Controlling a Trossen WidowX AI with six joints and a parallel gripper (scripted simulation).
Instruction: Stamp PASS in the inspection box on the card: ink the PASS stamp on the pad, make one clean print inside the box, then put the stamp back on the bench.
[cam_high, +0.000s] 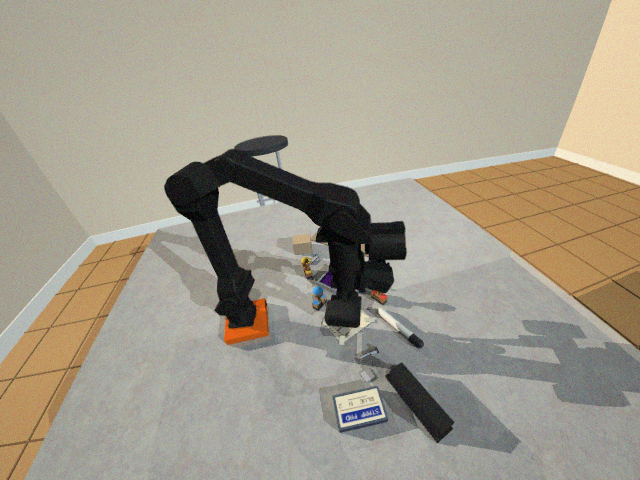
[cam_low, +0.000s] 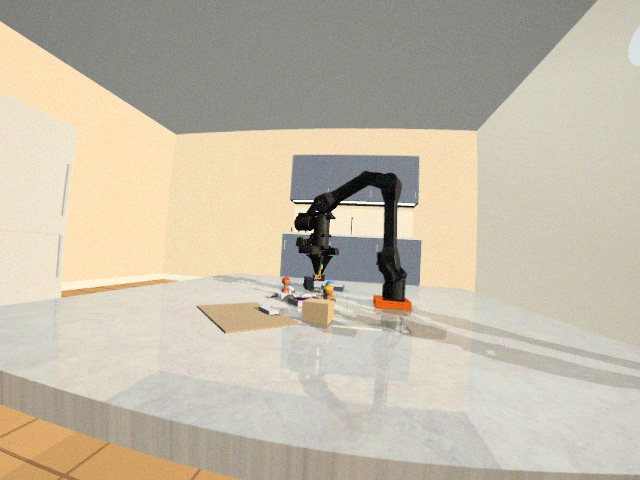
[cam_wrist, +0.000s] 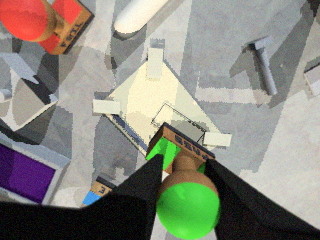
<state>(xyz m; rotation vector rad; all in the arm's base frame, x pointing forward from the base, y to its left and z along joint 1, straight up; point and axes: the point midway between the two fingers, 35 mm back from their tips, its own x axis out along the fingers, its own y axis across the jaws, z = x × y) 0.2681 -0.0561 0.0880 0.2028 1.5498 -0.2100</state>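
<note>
The cream card lies 20 mm to the left of my gripper tip and 80 mm below it. Also, from my gripper tip: blue-knobbed stamp (70 mm behind, 80 mm to the left, 60 mm below); then green-knobbed stamp (right at my gripper tip); then red-knobbed stamp (90 mm ahead, 70 mm to the left, 60 mm below).
</note>
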